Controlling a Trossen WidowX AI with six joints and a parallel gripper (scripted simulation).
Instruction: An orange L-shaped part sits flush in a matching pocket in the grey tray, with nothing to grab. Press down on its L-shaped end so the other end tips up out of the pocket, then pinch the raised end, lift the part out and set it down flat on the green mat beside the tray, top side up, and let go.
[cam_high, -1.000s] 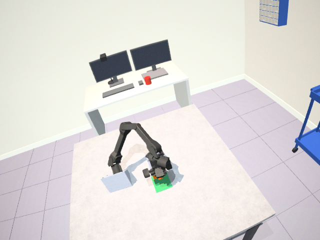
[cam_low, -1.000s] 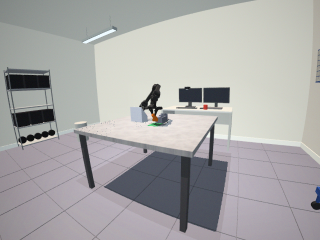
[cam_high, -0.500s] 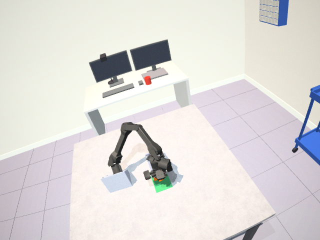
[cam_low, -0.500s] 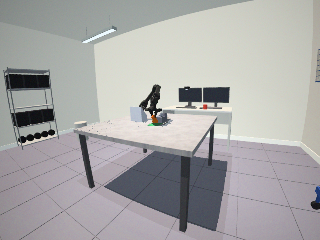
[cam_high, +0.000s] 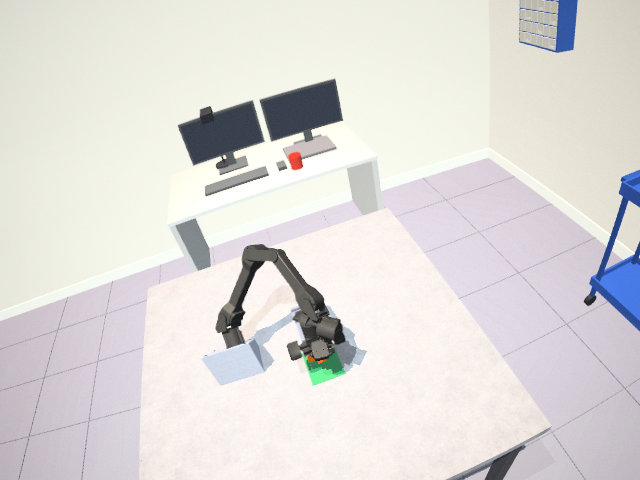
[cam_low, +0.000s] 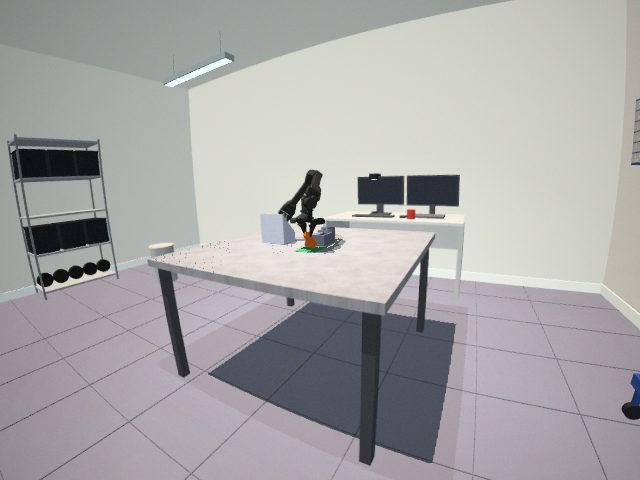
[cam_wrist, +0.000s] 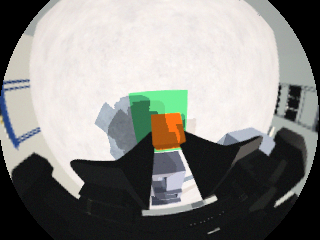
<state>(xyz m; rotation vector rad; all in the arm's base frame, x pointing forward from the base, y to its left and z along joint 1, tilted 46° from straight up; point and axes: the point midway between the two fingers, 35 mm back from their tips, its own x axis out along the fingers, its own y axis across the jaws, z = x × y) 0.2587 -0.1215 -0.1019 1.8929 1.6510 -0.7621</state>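
Right now the orange L-shaped part is 3 cm to the left of my gripper tip, 3 cm below it and 1 cm behind it. Also, from my gripper tip: green mat: 9 cm below, 2 cm to the left.
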